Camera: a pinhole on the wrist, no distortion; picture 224 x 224 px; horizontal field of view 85.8 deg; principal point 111.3 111.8 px. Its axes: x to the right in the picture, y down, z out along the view. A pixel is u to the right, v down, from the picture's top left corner.
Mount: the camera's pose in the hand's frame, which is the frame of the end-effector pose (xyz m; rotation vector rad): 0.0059 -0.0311 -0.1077 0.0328 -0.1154 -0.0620
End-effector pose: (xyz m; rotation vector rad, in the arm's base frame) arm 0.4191 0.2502 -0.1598 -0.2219 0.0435 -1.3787
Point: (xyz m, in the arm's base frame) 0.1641 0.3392 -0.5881
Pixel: behind the camera
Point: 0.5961 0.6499 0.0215
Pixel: 16 182
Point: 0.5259 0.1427 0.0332
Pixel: 183 155
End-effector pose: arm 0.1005 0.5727 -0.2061 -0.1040 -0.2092 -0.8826
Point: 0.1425 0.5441 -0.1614
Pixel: 170 161
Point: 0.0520 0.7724 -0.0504
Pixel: 64 158
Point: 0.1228 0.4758 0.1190
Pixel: 174 115
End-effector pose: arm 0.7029 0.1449 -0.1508 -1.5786 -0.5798 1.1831
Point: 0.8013 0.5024 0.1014
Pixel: outside the picture
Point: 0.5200 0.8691 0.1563
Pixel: 217 21
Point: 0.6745 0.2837 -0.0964
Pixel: 177 79
